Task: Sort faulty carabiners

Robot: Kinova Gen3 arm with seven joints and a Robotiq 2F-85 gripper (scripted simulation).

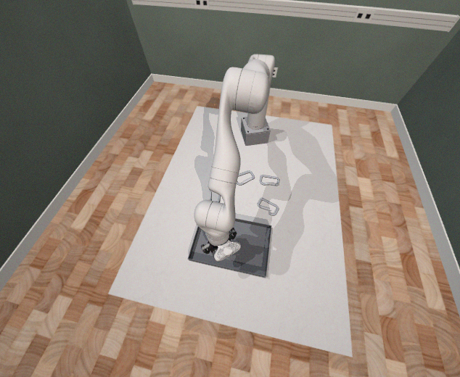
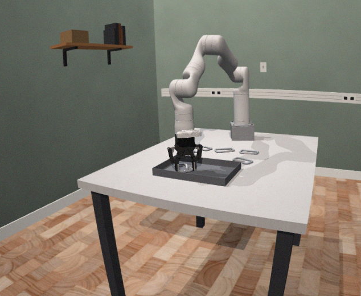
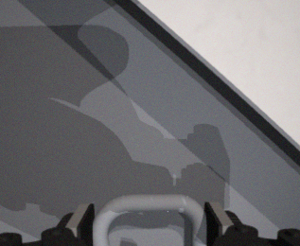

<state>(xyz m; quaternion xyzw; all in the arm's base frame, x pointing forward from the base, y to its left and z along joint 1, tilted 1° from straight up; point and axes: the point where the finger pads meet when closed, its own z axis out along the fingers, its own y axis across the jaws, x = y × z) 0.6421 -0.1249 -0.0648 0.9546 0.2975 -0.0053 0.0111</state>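
Right now my hand is 2 cm past the grey tray, 4 cm to the right of it and 1 cm above it.
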